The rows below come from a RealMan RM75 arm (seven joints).
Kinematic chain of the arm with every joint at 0, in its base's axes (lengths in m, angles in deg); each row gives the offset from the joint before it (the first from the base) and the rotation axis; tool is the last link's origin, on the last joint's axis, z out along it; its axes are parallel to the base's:
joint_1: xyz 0 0 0.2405 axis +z
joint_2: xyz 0 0 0 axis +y
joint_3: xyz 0 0 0.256 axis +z
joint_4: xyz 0 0 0 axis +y
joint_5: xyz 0 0 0.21 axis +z
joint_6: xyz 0 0 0 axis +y
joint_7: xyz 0 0 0.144 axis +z
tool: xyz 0 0 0
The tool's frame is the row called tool.
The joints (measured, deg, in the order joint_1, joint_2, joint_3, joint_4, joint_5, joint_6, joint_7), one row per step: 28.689, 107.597, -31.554, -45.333, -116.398, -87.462, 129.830; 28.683, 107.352, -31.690, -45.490, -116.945, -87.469, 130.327; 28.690, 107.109, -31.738, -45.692, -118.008, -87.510, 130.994; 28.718, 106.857, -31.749, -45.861, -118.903, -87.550, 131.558; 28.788, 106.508, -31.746, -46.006, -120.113, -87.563, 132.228; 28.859, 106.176, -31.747, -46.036, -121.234, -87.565, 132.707; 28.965, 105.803, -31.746, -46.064, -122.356, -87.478, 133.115; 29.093, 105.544, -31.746, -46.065, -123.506, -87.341, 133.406; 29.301, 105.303, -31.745, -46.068, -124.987, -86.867, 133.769
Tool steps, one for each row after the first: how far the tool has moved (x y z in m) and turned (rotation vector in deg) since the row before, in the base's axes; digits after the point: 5 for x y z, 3 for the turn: 0.00114, -0.00015, 0.00138, -0.320, -0.487, -0.473; 0.00206, -0.00059, 0.00115, -0.561, -0.744, -0.781; 0.00171, -0.00036, 0.00145, -0.418, -0.653, -0.654; 0.00236, -0.00035, 0.00191, -0.526, -0.898, -0.856; 0.00236, -0.00041, 0.00155, -0.501, -0.860, -0.740; 0.00234, -0.00005, 0.00203, -0.386, -0.973, -0.692; 0.00220, -0.00002, 0.00114, -0.408, -0.966, -0.623; 0.00284, 0.00064, 0.00118, -0.304, -1.301, -0.854
